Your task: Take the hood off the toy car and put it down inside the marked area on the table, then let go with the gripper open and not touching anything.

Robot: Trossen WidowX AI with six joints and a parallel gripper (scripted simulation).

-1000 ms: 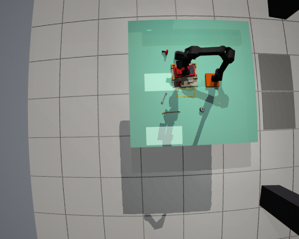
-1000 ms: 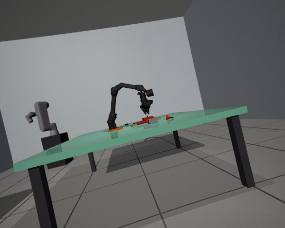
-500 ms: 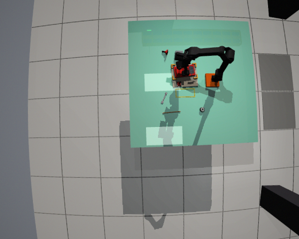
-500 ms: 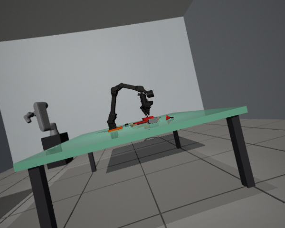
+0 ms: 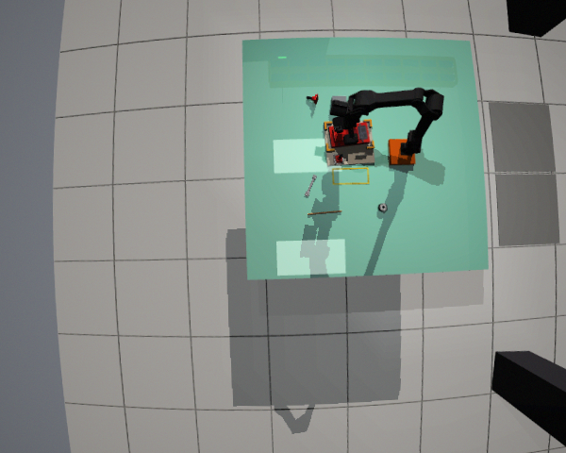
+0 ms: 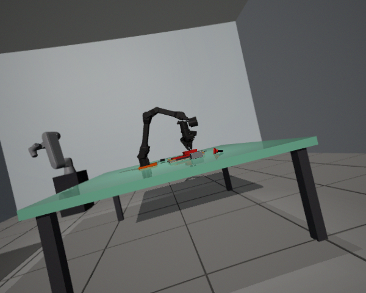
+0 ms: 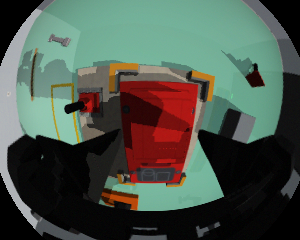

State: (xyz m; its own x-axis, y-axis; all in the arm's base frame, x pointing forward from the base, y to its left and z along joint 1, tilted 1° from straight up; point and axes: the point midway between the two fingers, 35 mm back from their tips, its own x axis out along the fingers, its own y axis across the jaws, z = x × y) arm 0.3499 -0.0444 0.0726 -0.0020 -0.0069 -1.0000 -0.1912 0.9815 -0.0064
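Right now my gripper tip is 2 cm above the hood. The rest, counted from my gripper tip: grey ring: 36 cm to the left, 23 cm behind, 5 cm below; then thin brown stick: 40 cm to the left, 7 cm ahead, 5 cm below; then wrench: 26 cm to the left, 14 cm ahead, 5 cm below.
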